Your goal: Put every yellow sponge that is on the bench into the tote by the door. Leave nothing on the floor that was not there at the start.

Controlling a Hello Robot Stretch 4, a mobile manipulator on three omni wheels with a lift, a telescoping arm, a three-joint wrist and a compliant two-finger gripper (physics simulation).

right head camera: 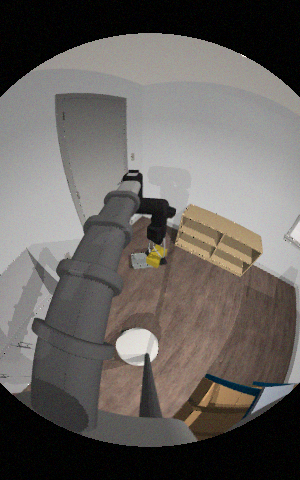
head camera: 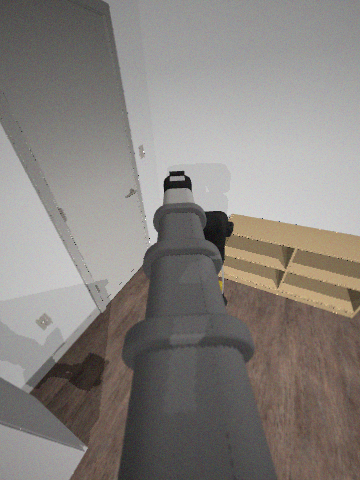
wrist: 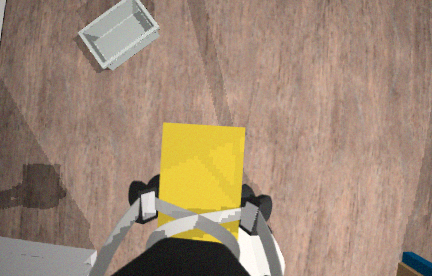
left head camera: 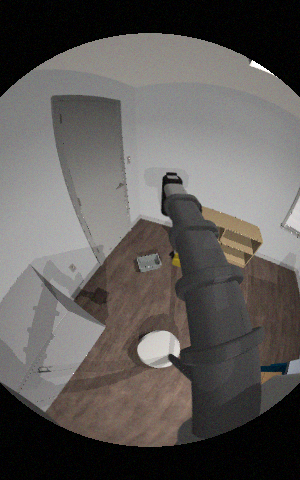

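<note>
My gripper (wrist: 201, 195) (right head camera: 156, 254) points down and is shut on a yellow sponge (wrist: 202, 160) (right head camera: 153, 258) (left head camera: 176, 259) (head camera: 220, 285), with one fingertip on each side of it. The sponge is held in the air above the floor. The pale grey tote (wrist: 134, 48) (left head camera: 150, 269) (right head camera: 140, 266) stands on the floor near the door, ahead and to the left of the gripper in the wrist view. The sponge overlaps its right side in the right head view. The tote's visible inside holds no sponge in the wrist view. The arm hides most of the gripper in the head view.
The door (head camera: 75, 125) (left head camera: 95, 165) is at the left. A low wooden shelf (head camera: 300, 236) (right head camera: 220, 223) stands by the far wall. A pale cabinet (left head camera: 75, 345) is at the lower left. Tan boxes with blue edging (right head camera: 230, 396) show at the lower right. A white disc (right head camera: 136, 346) lies below the arm.
</note>
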